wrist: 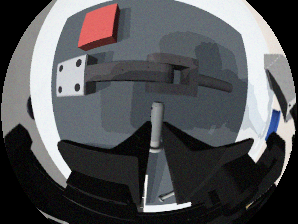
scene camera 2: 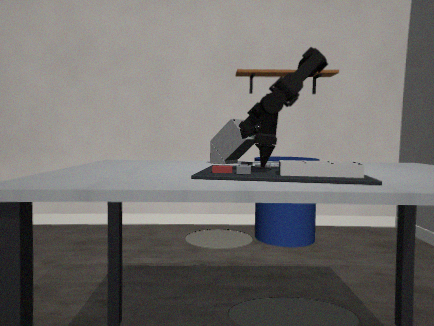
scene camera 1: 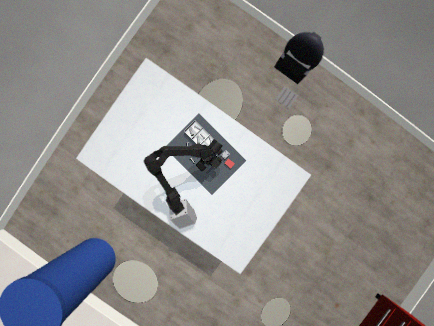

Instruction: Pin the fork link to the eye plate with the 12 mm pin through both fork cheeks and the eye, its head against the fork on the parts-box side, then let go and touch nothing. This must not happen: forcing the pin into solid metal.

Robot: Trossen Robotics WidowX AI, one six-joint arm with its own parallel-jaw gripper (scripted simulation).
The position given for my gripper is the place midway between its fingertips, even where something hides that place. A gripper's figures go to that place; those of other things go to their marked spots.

Labels:
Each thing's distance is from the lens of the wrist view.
my gripper (wrist: 156,125): 0.10 m
red block (wrist: 98,30): 0.12 m
fork link (wrist: 189,67): 0.09 m

